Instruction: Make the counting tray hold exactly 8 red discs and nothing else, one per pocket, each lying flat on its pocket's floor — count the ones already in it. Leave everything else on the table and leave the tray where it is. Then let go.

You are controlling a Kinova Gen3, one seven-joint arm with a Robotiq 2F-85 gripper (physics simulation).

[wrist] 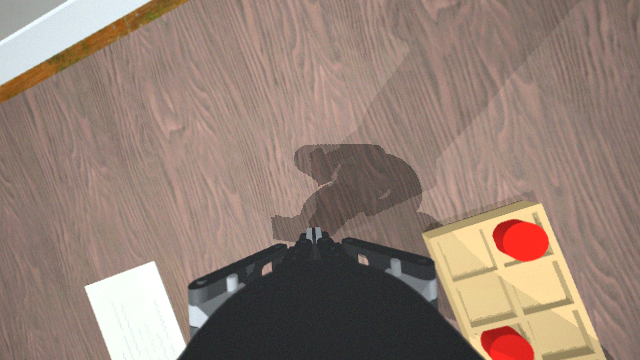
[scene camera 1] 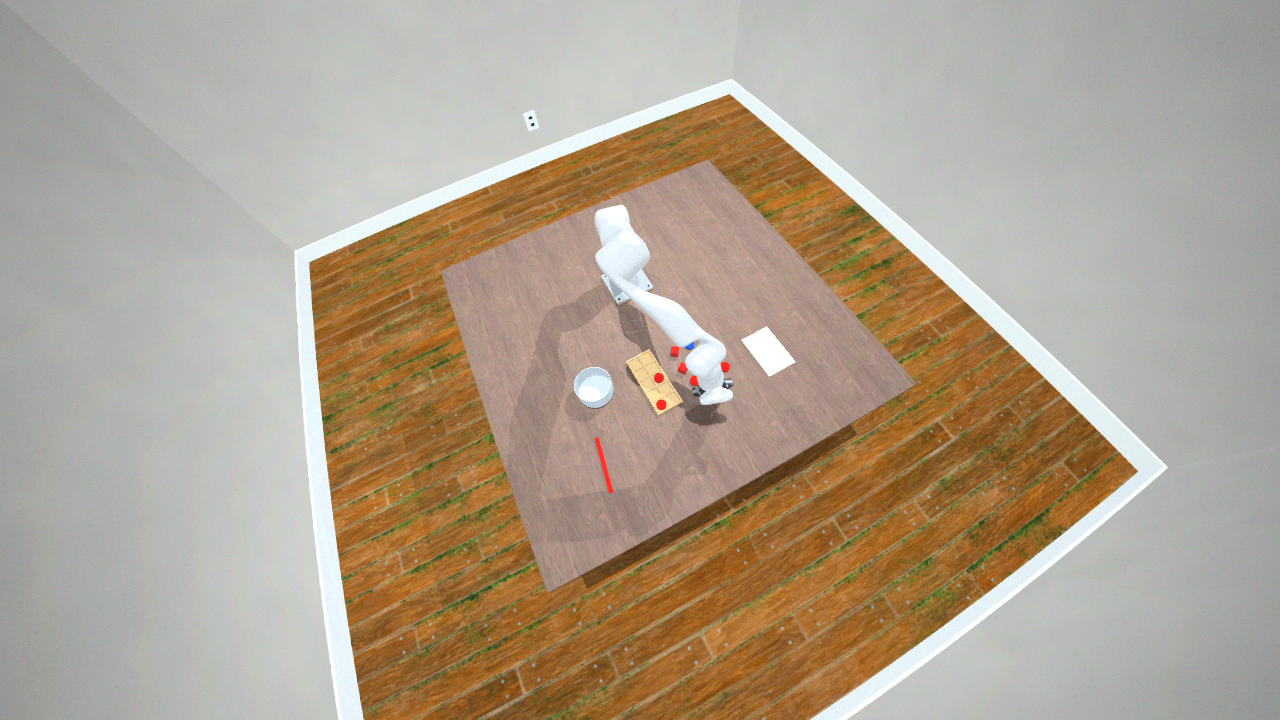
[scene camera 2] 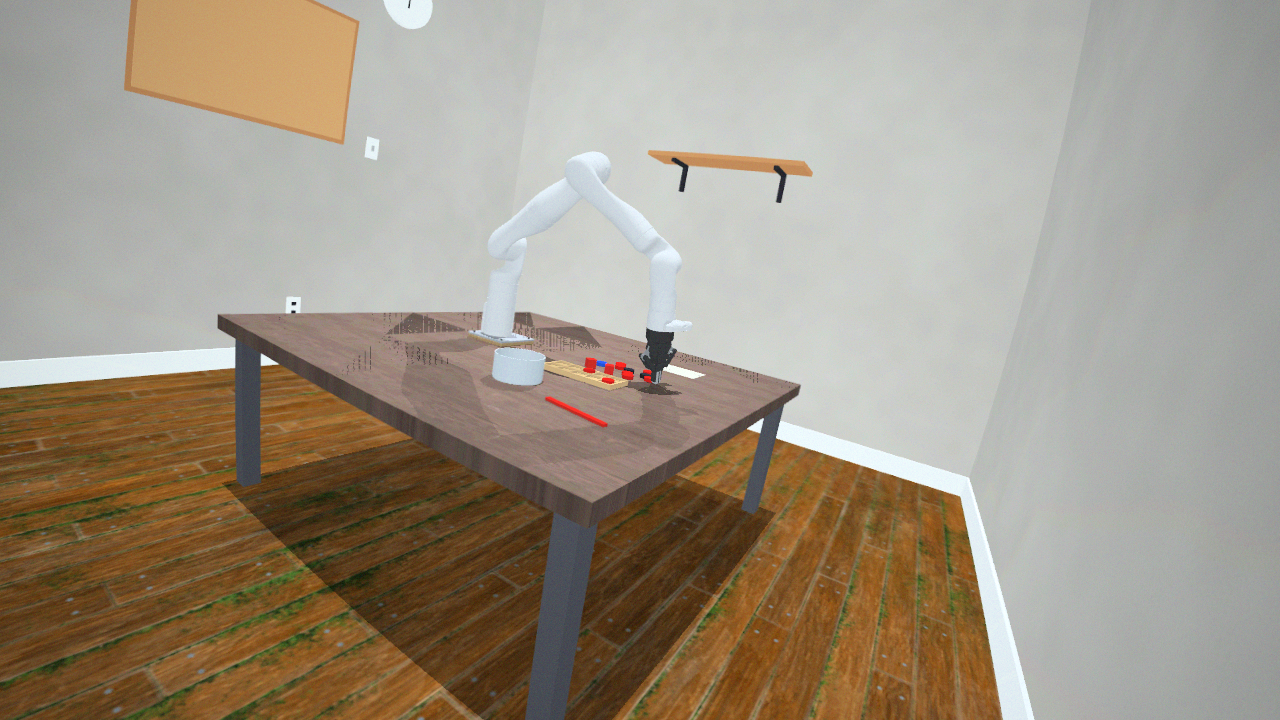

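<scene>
The tan counting tray (scene camera 1: 640, 362) (scene camera 2: 556, 366) (wrist: 500, 275) has two columns of pockets. One red disc (scene camera 1: 661, 404) (scene camera 2: 608, 380) (wrist: 525, 241) is in an end pocket; another red disc (scene camera 1: 658, 377) (wrist: 511, 347) is in a pocket of the other column. Beside the tray, a red disc (scene camera 1: 693, 381) (scene camera 2: 627, 375) and another red disc (scene camera 1: 725, 367) lie on the table, partly crowded by the arm. My gripper (scene camera 2: 657, 379) (wrist: 314, 237) is shut and empty, low over the table beside the tray's end. In scene camera 1 the wrist hides its fingertips. A red piece (scene camera 2: 647, 376) shows close to the fingers.
Red block-like pieces (scene camera 1: 674, 351) (scene camera 2: 590, 363) and a blue piece (scene camera 1: 689, 345) (scene camera 2: 602, 363) are near the tray. A pale round bowl (scene camera 1: 593, 387) (scene camera 2: 518, 367), a red stick (scene camera 1: 604, 465) (scene camera 2: 575, 411) and a white sheet (scene camera 1: 768, 351) (scene camera 2: 685, 371) (wrist: 135, 310) lie around them.
</scene>
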